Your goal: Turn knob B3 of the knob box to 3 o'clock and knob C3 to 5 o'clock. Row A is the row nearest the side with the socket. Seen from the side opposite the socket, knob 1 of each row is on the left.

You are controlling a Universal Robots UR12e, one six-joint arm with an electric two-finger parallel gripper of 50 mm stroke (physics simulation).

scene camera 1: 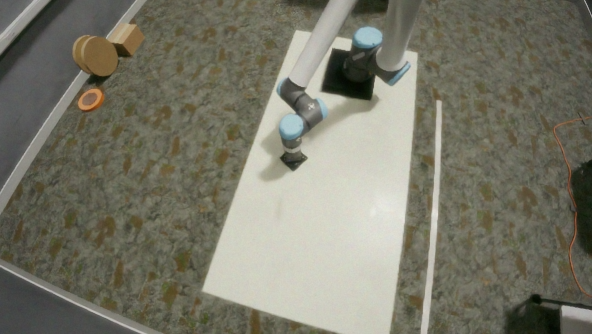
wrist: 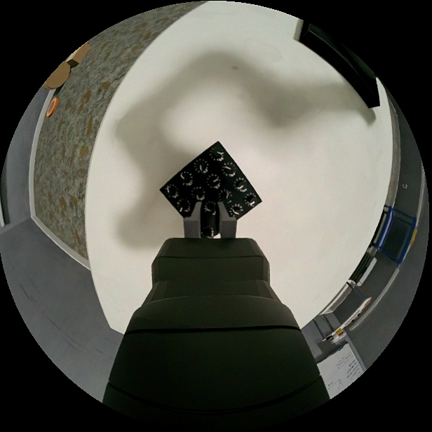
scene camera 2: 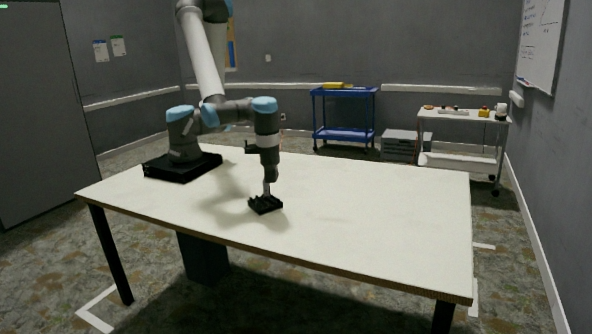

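Pixels of known places: gripper, fingertip midpoint: (scene camera 2: pixel 267 194); arm's base, link origin: (scene camera 1: pixel 357 70) (scene camera 2: pixel 185 156).
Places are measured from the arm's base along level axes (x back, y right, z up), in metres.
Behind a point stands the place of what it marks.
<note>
The black knob box (scene camera 1: pixel 300 159) (scene camera 2: pixel 272 206) {x -0.710, y 0.239, z -0.044 m} (wrist: pixel 192 182) lies on the white table and shows as a diamond in the wrist view. It bears rows of dark knobs with pale pointers and scale ticks. The row labels and the socket cannot be made out, and the exact knob angles are too small to read. My gripper (wrist: pixel 209 210) is open and empty, pointing down over the box's lower part in the wrist view. Its two grey fingers stand either side of one inner knob; contact with it cannot be told. The fingers and body hide knobs near the lower corner. In scene camera 1 the arm covers the fingers.
The robot's black base plate (scene camera 1: pixel 335 85) {x -0.152, y 0.106, z -0.007 m} (scene camera 2: pixel 182 174) {x -0.166, y 0.183, z -0.011 m} (wrist: pixel 345 62) stands on the table (scene camera 1: pixel 320 250) {x -1.085, y -0.040, z -0.064 m} (scene camera 2: pixel 380 225) {x -1.118, y 0.188, z -0.064 m} behind the box. A blue cart (scene camera 2: pixel 345 90), a white cart (scene camera 2: pixel 465 115) and a grey drawer unit (scene camera 2: pixel 398 146) stand beyond the table.
</note>
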